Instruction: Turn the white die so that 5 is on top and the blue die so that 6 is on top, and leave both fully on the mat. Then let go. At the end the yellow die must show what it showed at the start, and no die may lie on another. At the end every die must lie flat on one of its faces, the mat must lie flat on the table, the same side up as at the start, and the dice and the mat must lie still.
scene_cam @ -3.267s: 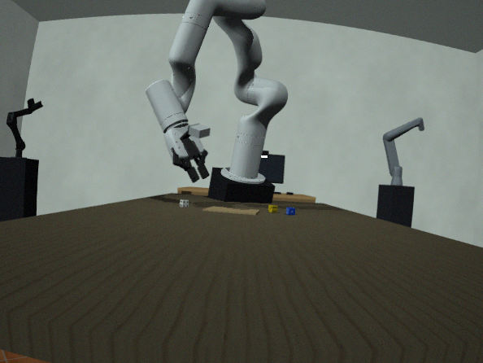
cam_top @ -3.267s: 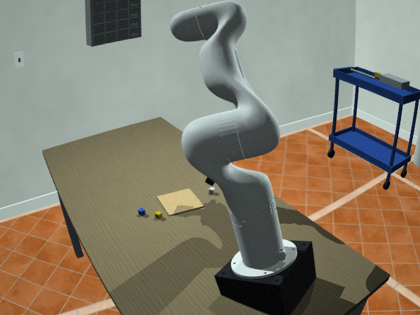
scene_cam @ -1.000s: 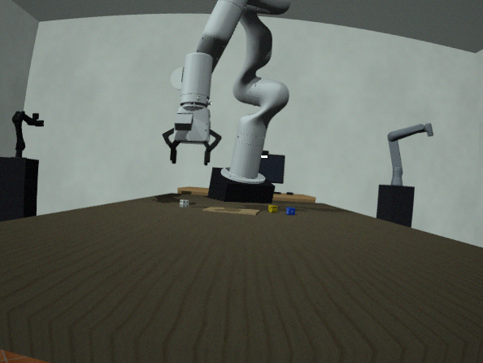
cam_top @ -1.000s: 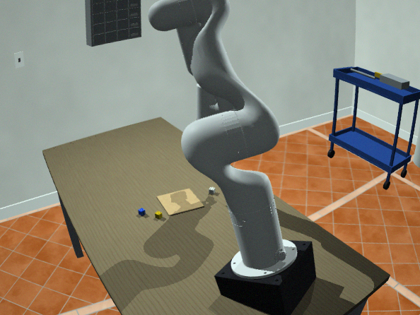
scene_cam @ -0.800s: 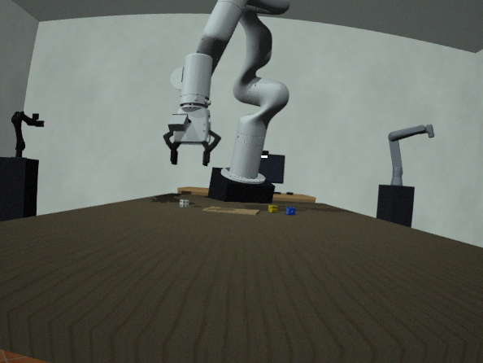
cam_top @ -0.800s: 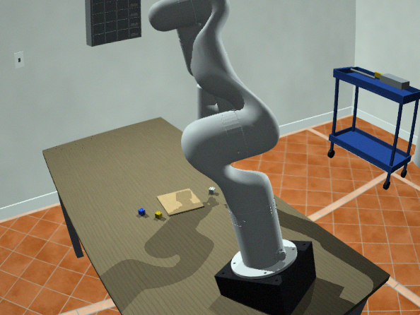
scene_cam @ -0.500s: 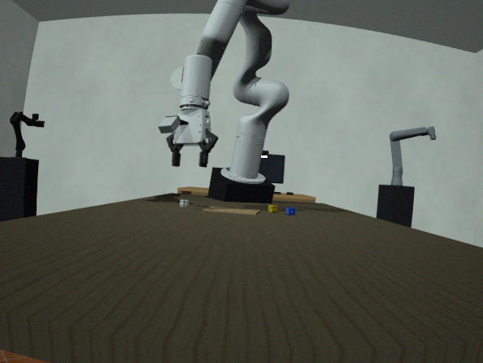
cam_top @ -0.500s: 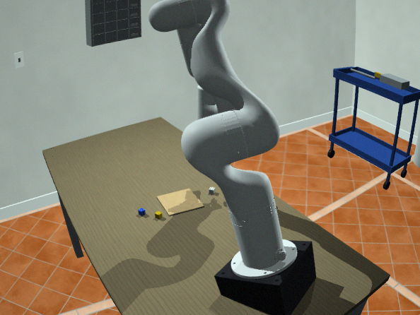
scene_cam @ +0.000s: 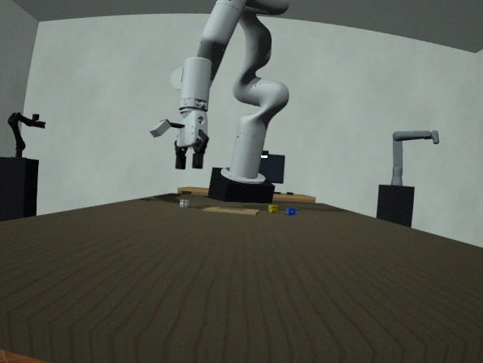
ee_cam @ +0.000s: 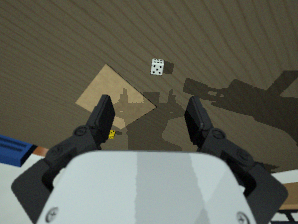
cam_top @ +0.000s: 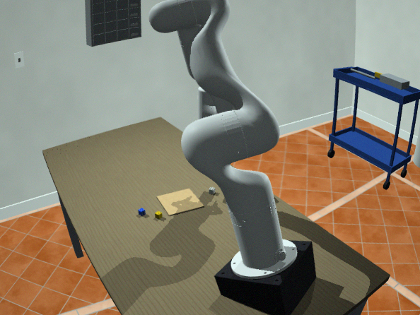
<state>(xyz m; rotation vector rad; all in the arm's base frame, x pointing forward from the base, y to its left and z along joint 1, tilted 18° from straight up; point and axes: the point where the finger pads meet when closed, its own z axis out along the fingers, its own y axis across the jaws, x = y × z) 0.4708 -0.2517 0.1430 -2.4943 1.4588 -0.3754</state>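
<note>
My gripper is now 11 cm above the white die, 1 cm to the left of it and 1 cm past it. Round my hand: tan mat: 13 cm to the left, 12 cm below, 3 cm ahead; yellow die: 25 cm to the left, 11 cm below; blue die: 29 cm to the left, 11 cm below, 6 cm ahead.
</note>
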